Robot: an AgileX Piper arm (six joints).
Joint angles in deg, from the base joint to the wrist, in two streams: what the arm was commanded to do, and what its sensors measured. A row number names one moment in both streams.
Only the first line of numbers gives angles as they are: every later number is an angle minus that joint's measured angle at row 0.
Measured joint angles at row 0:
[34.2 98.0 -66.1 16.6 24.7 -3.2]
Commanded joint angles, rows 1 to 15:
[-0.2 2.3 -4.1 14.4 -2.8 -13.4]
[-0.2 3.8 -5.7 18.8 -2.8 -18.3]
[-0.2 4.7 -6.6 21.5 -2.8 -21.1]
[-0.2 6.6 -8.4 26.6 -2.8 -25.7]
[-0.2 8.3 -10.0 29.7 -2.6 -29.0]
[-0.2 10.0 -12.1 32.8 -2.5 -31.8]
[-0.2 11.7 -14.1 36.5 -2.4 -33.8]
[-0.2 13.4 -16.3 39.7 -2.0 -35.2]
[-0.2 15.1 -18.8 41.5 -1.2 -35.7]
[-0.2 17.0 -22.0 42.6 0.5 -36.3]
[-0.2 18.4 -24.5 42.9 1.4 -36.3]
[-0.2 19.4 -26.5 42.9 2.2 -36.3]
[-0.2 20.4 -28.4 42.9 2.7 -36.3]
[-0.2 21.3 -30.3 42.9 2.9 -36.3]
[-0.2 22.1 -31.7 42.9 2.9 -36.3]
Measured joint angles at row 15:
[0.0 19.1 -25.4 42.0 1.4 -35.2]
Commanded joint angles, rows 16 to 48:
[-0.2 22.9 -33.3 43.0 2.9 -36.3]
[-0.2 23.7 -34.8 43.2 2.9 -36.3]
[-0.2 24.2 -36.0 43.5 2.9 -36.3]
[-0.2 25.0 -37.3 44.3 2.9 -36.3]
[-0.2 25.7 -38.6 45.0 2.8 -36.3]
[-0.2 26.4 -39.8 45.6 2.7 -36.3]
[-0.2 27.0 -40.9 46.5 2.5 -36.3]
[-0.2 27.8 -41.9 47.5 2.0 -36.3]
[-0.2 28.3 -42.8 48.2 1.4 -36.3]
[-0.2 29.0 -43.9 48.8 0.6 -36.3]
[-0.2 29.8 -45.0 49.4 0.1 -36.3]
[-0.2 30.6 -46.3 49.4 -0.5 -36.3]
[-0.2 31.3 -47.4 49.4 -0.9 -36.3]
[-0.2 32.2 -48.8 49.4 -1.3 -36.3]
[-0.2 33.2 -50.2 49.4 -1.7 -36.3]
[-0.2 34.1 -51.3 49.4 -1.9 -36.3]
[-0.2 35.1 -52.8 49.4 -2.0 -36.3]
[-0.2 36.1 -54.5 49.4 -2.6 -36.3]
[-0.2 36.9 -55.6 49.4 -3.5 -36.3]
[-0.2 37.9 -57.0 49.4 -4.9 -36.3]
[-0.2 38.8 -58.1 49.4 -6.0 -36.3]
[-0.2 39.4 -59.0 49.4 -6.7 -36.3]
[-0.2 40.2 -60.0 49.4 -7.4 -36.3]
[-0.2 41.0 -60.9 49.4 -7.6 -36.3]
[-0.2 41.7 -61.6 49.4 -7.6 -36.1]
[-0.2 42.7 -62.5 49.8 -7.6 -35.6]
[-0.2 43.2 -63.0 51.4 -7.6 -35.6]
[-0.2 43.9 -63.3 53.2 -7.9 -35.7]
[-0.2 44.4 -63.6 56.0 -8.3 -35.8]
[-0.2 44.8 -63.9 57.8 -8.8 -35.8]
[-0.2 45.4 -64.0 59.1 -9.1 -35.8]
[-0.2 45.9 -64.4 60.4 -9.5 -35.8]
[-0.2 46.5 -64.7 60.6 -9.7 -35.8]
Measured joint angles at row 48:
[0.0 44.8 -63.2 56.3 -7.8 -35.6]
